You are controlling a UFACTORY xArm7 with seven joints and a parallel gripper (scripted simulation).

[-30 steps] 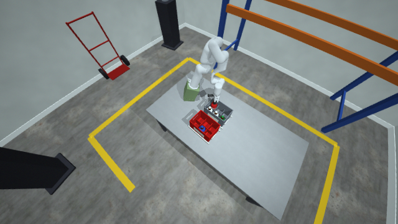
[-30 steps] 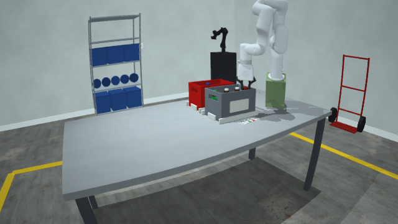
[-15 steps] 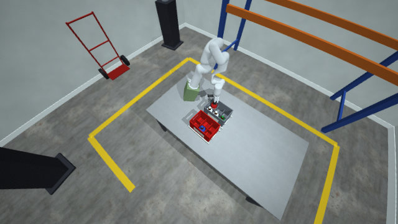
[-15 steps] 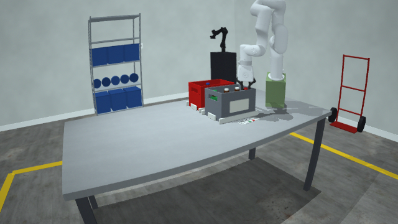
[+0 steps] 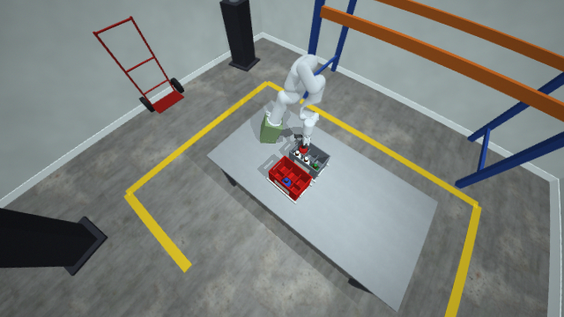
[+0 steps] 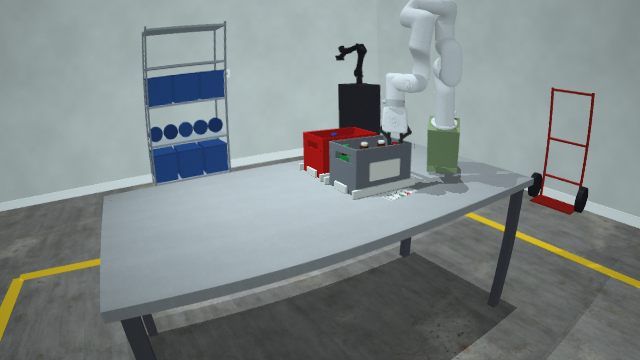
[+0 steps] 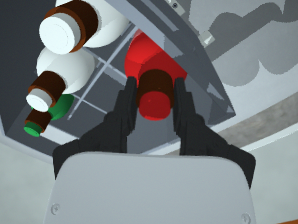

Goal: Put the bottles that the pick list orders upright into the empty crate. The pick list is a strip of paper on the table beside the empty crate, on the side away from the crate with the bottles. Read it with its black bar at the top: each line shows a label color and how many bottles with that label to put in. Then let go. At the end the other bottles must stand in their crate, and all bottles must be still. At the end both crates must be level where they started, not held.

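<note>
Right now the red bottle is 7 cm below my hand. Round my hand: grey crate: 8 cm below, 8 cm ahead, 6 cm to the right; pick list: 16 cm below, 10 cm to the left, 8 cm ahead; white-label bottle: 9 cm to the right, 8 cm below, 2 cm behind.
</note>
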